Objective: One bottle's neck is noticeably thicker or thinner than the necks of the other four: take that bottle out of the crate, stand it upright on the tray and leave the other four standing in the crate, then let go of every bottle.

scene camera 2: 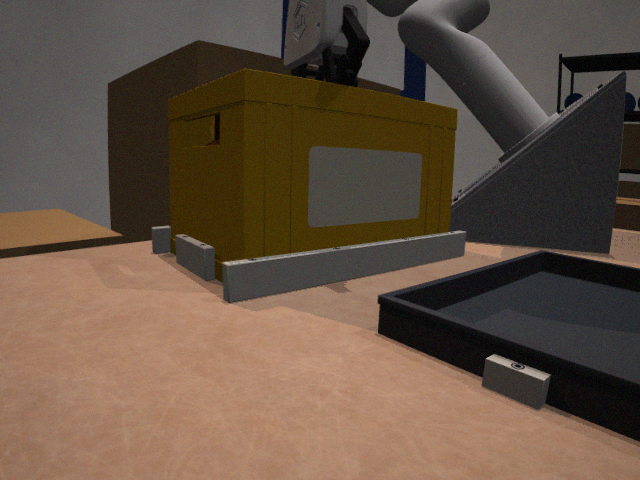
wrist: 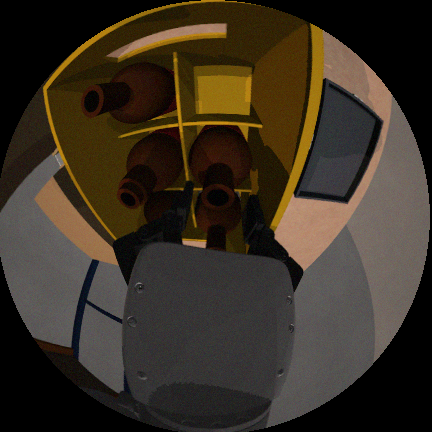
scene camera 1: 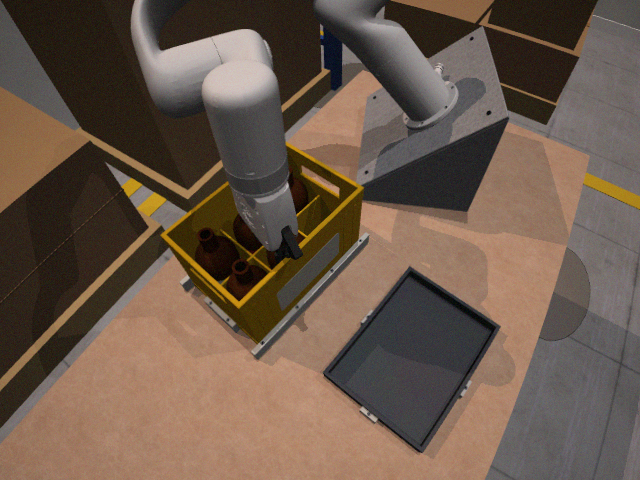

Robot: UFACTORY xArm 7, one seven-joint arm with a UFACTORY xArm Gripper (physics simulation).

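Seen in the pictures: gripper, fingertip midpoint: (wrist: 219, 197) (scene camera 1: 275, 249); arm's base at its link origin: (scene camera 2: 530, 140) (scene camera 1: 430, 107).
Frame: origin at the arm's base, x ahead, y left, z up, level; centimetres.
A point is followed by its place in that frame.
Observation:
My gripper (scene camera 1: 288, 254) @(z -2.7, x 41.2, y -14.8 cm) (scene camera 2: 338, 80) (wrist: 219, 197) @(z -2.7, x 41.2, y -14.8 cm) is open and empty, low over the yellow crate (scene camera 1: 248, 320) @(z -3.9, x 53.0, y -13.5 cm) (scene camera 2: 268, 180) @(z -7.1, x 51.4, y -12.8 cm) (wrist: 317, 65). In the wrist view its fingers are either side of the mouth of the middle-right brown bottle (wrist: 220, 155) @(z -3.6, x 37.1, y -13.5 cm). Contact cannot be told. Other upright bottles are top-left (wrist: 145, 92) @(z -4.0, x 28.9, y -17.5 cm), middle-left (wrist: 155, 155) @(z -4.3, x 35.1, y -19.8 cm), lower-left (wrist: 159, 206) @(z -4.5, x 41.9, y -23.8 cm) and lower-right (wrist: 218, 215) @(z -3.9, x 45.1, y -16.1 cm), partly hidden by the gripper. The top-right compartment is empty. Which neck differs is unclear from these angles. The dark tray (scene camera 1: 413, 351) @(z -15.6, x 44.2, y 11.0 cm) (scene camera 2: 542, 310) @(z -15.6, x 44.1, y 7.4 cm) (wrist: 345, 145) @(z -15.6, x 43.1, y 12.3 cm) holds no bottle.
Grey rails (scene camera 1: 310, 297) @(z -13.3, x 42.4, y -8.8 cm) (scene camera 2: 341, 255) @(z -13.7, x 45.1, y -9.7 cm) run low along the crate's outside. Compartment dividers and the crate's high walls surround the bottles. The wedge-shaped robot base (scene camera 1: 423, 170) @(z -5.2, x 13.1, y 2.5 cm) (scene camera 2: 558, 206) @(z -10.0, x 12.2, y 6.1 cm) stands behind. Small stops (scene camera 1: 368, 414) @(z -14.6, x 56.9, y 7.3 cm) (scene camera 2: 515, 379) @(z -15.1, x 57.2, y 7.4 cm) touch the tray's sides. Large boxes (scene camera 1: 46, 206) stand at left.

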